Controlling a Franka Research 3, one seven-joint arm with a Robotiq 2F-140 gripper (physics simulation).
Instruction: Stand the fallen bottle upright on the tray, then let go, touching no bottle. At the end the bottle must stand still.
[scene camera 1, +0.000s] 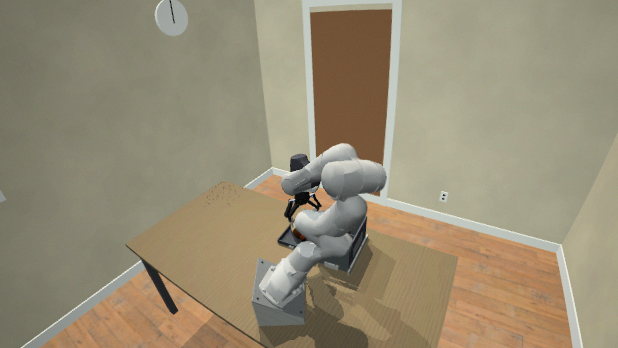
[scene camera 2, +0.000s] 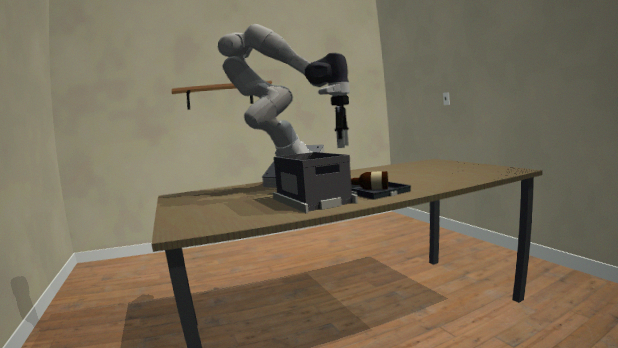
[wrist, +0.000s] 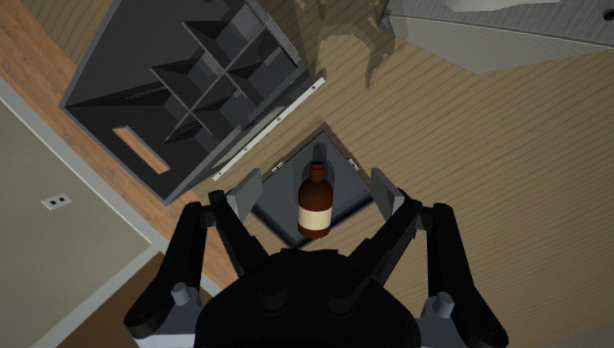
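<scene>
A brown bottle with a cream label (scene camera 1: 298, 234) (scene camera 2: 375, 180) (wrist: 315, 200) lies on its side on the shallow dark tray (scene camera 1: 285, 242) (scene camera 2: 406, 189) (wrist: 350, 185). In the wrist view its neck points up the picture and its base is near the tray's lower corner. My gripper (scene camera 1: 303, 210) (scene camera 2: 342, 146) (wrist: 314, 180) is open and empty, pointing down. It hangs above the tray area, clear of the bottle; in the wrist view the bottle shows between the two fingers. In scene camera 1 my arm hides part of the bottle and tray.
A tall dark crate with dividers (scene camera 2: 325, 185) (wrist: 100, 122) stands close beside the tray, on the bottle's neck side in scene camera 2. A pale rail (wrist: 270, 127) runs along its foot. The robot's grey base (scene camera 1: 280, 310) (wrist: 450, 45) stands on the wooden table (scene camera 1: 200, 240) (scene camera 2: 450, 175).
</scene>
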